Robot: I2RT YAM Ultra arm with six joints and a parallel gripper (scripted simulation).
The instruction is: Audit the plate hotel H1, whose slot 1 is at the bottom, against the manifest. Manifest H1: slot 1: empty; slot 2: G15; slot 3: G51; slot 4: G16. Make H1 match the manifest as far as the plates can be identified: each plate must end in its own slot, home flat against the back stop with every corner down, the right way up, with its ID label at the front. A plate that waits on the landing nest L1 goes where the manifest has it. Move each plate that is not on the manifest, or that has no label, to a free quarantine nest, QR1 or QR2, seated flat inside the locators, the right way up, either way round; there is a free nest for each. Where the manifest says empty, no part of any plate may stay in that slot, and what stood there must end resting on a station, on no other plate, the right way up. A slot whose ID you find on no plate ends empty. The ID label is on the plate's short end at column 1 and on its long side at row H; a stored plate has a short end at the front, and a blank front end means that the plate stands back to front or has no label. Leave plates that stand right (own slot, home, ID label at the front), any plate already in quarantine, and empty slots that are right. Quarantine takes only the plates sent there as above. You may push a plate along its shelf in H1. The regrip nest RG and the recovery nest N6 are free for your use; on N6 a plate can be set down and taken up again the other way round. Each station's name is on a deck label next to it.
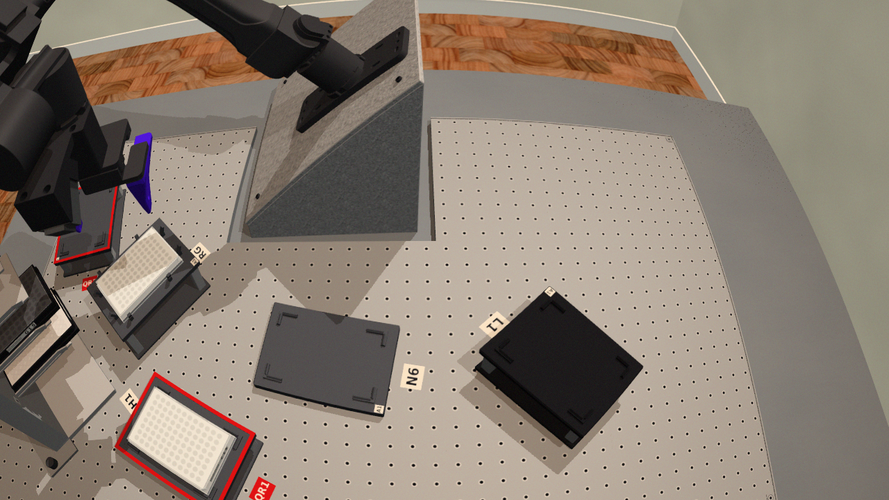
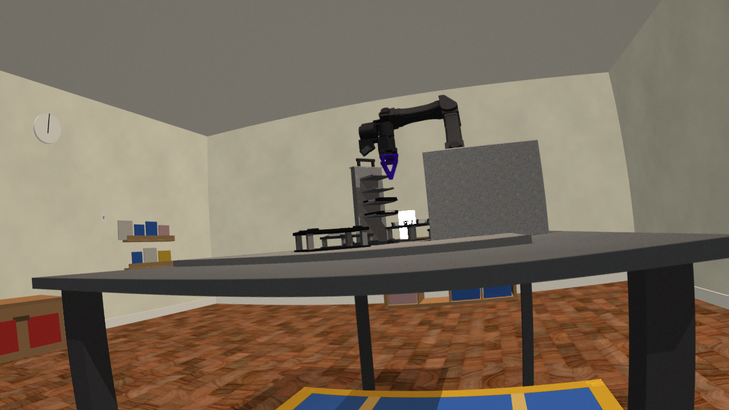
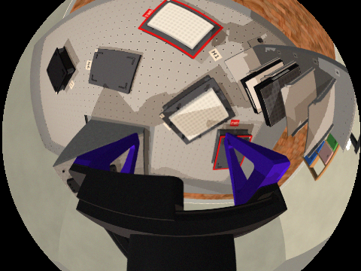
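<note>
The regrip nest RG is 5 cm behind my hand, 6 cm to the right of it and 19 cm below it. Also, from my hand: plate hotel H1: 16 cm ahead, 22 cm to the right, 8 cm below; then quarantine nest QR1: 17 cm ahead, 5 cm to the left, 21 cm below; then recovery nest N6: 2 cm ahead, 22 cm to the left, 24 cm below.
</note>
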